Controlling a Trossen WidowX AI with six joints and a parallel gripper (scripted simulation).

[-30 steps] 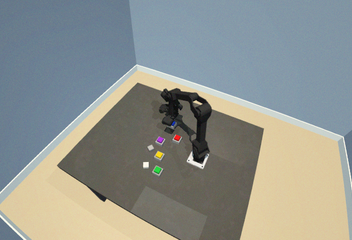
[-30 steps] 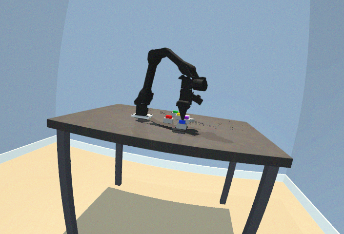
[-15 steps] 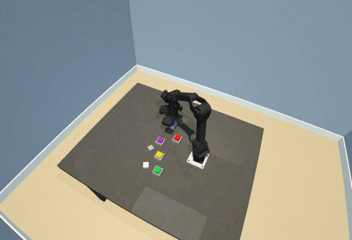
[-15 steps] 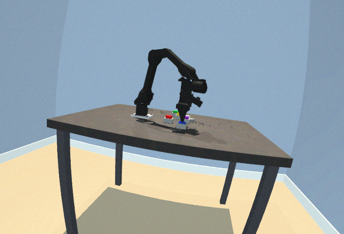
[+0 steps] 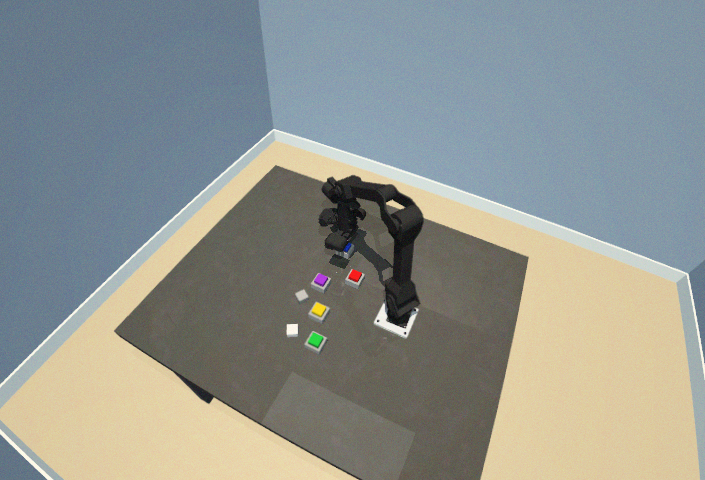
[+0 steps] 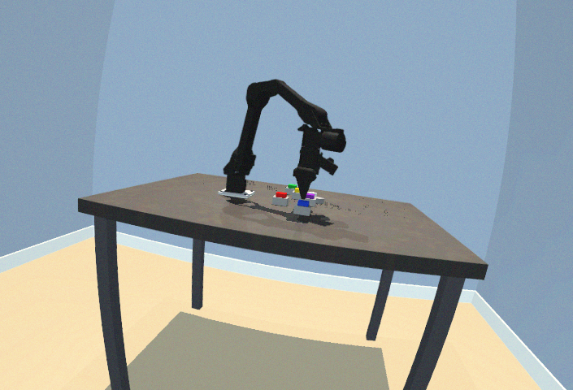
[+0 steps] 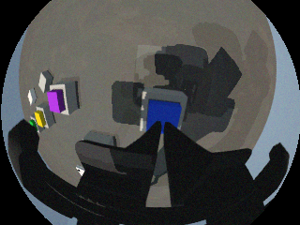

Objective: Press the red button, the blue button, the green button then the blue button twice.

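My gripper tip is now 10 mm above the blue button. Round my gripper tip: red button (100 mm to the left, 80 mm behind, 10 mm below); grey block (230 mm to the left, 50 mm ahead, 30 mm below); purple button (160 mm to the left, 20 mm ahead, 10 mm below).
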